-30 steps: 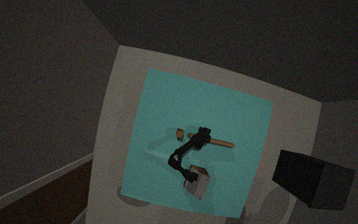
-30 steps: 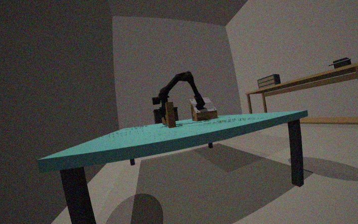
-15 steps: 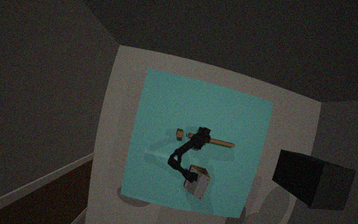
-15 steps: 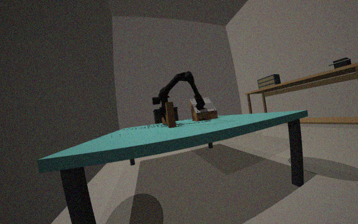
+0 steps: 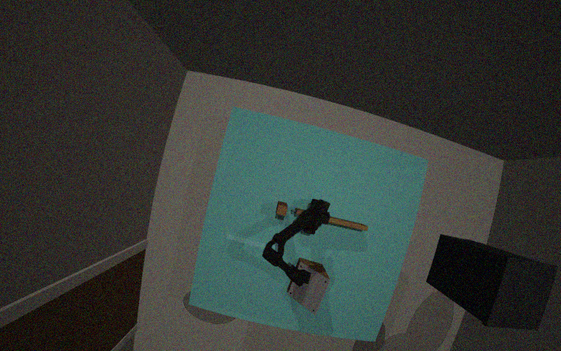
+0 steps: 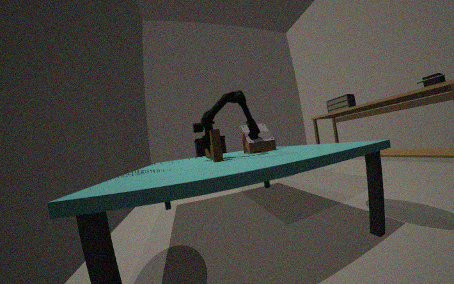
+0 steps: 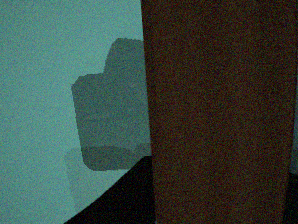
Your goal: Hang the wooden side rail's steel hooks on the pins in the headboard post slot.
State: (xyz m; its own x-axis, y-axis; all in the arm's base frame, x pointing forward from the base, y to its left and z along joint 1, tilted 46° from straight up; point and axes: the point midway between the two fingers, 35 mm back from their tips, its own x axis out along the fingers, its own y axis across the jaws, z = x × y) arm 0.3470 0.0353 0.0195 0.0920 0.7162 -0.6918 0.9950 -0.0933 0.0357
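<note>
Right now my gripper tip is 17 cm to the right of the headboard post and 4 cm below it.
</note>
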